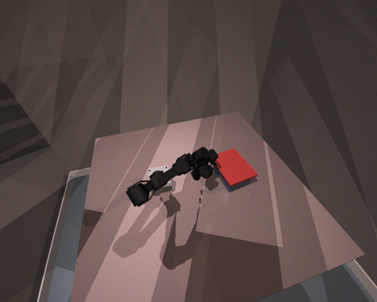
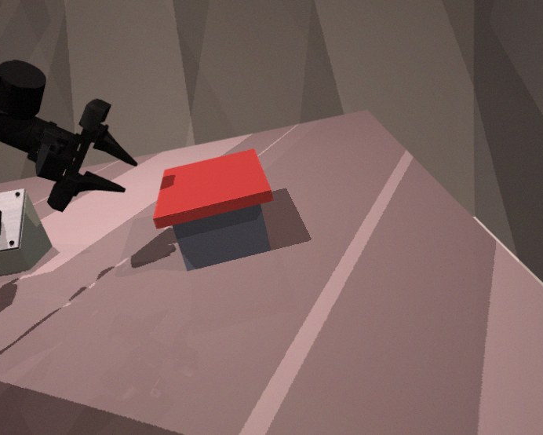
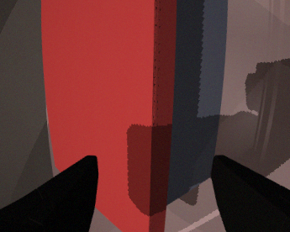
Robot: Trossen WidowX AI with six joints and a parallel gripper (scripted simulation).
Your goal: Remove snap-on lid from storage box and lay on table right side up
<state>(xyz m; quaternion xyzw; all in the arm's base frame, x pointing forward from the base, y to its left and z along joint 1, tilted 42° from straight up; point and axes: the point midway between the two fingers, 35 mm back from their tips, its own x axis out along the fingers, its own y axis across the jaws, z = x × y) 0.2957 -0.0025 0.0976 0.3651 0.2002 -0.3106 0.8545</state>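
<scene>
Right now my gripper tip is 13 cm short of the red lid, 4 cm above it and 2 cm to the right of it. The rest, counted from my gripper tip: storage box: 13 cm ahead, 9 cm below, 2 cm to the left.
</scene>
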